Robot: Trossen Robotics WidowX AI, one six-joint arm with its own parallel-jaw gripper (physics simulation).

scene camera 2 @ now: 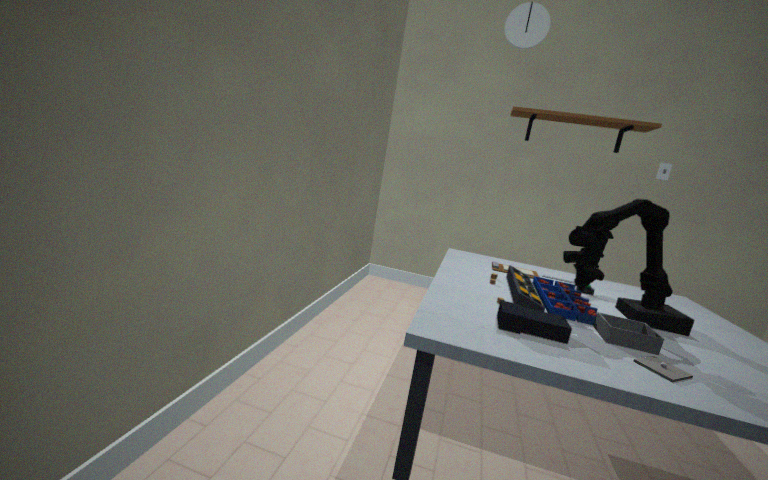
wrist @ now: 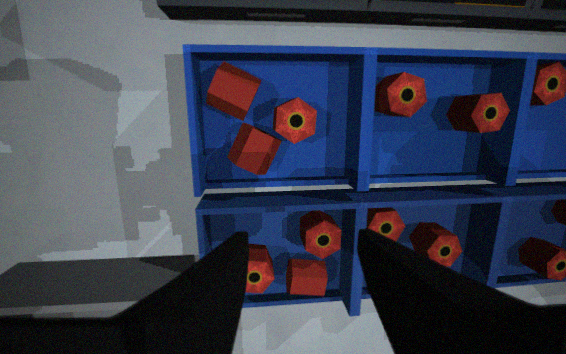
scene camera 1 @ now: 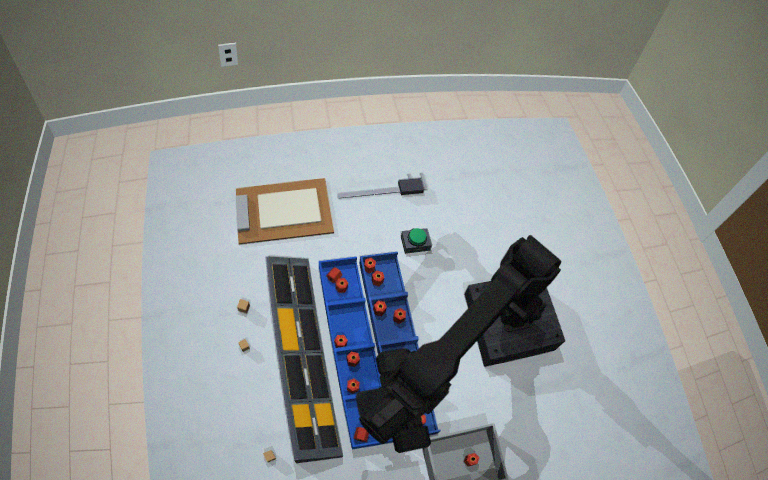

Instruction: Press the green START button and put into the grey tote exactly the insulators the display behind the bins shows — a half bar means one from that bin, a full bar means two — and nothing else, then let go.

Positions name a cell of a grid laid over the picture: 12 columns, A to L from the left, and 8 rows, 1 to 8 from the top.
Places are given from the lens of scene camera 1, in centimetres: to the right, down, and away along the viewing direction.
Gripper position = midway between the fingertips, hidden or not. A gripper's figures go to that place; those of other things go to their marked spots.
my gripper (scene camera 1: G7): 2, 32, 96
grey tote (scene camera 1: H8): 14, 44, 102
grey bar tool (scene camera 1: G4): 7, -14, 135
The marked spots on the grey tote and the grey bar tool are 67 cm apart.
